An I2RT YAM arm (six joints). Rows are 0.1 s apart.
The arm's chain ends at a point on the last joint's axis. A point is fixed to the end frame.
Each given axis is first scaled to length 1.
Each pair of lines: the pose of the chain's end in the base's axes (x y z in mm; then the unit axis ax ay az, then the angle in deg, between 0 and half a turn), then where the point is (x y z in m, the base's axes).
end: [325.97, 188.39, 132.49, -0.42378, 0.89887, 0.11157, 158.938]
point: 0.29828 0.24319 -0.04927
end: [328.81, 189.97, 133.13, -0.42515, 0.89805, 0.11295, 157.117]
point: 0.30621 0.24759 -0.04846
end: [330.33, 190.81, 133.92, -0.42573, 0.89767, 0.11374, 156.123]
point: 0.31051 0.25000 -0.04749
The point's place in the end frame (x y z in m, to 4 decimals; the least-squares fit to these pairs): 0.0534 0.0484 0.1778
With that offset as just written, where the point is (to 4 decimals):
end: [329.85, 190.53, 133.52, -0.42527, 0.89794, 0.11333, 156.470]
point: 0.3091 0.2492 -0.0480
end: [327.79, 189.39, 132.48, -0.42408, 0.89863, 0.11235, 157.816]
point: 0.3033 0.2460 -0.0492
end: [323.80, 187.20, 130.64, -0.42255, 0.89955, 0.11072, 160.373]
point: 0.2921 0.2399 -0.0511
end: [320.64, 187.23, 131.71, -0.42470, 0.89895, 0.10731, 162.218]
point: 0.2839 0.2360 -0.0502
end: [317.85, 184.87, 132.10, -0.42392, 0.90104, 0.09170, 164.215]
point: 0.2778 0.2260 -0.0510
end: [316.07, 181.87, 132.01, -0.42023, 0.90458, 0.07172, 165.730]
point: 0.2749 0.2151 -0.0524
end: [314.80, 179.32, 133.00, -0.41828, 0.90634, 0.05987, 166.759]
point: 0.2725 0.2075 -0.0520
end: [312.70, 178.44, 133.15, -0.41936, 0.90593, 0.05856, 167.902]
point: 0.2672 0.2045 -0.0514
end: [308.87, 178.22, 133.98, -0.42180, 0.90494, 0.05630, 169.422]
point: 0.2592 0.2011 -0.0499
